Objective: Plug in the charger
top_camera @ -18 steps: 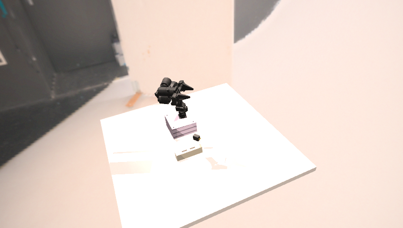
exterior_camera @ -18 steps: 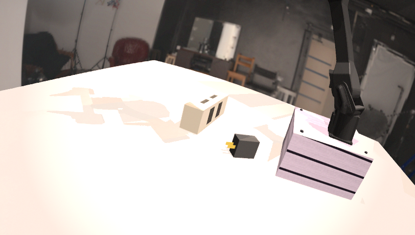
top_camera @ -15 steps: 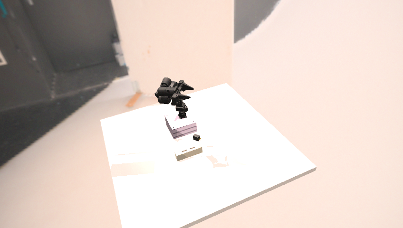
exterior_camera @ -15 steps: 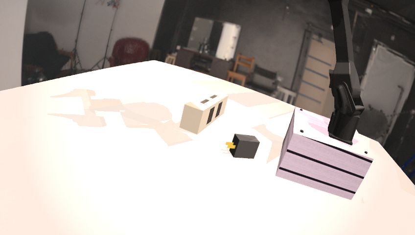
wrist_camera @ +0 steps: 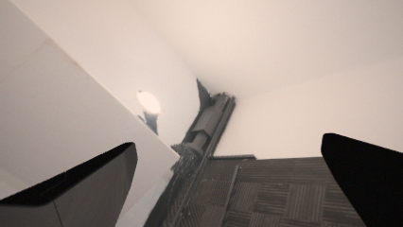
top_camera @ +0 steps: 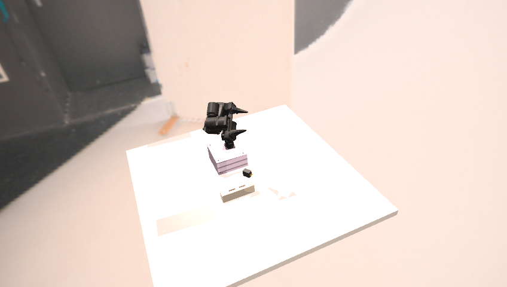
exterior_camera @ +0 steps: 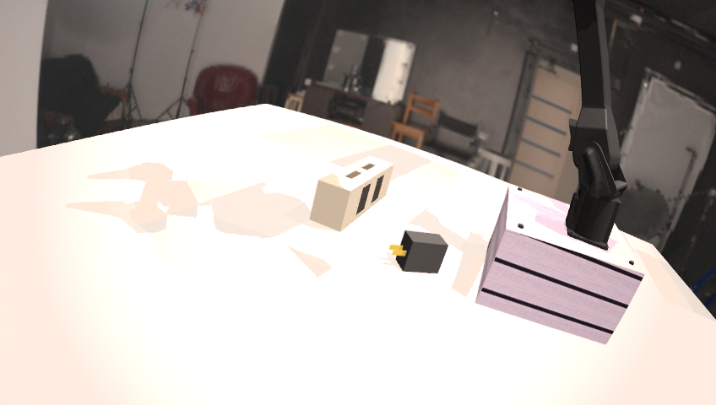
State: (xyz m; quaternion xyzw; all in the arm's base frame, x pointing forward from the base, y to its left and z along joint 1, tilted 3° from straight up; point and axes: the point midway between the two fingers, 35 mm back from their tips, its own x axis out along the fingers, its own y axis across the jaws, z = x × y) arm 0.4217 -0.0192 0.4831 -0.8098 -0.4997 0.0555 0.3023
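Right now the black two-prong charger is 250 mm behind my gripper tip, 40 mm to the left of it and 550 mm below it.
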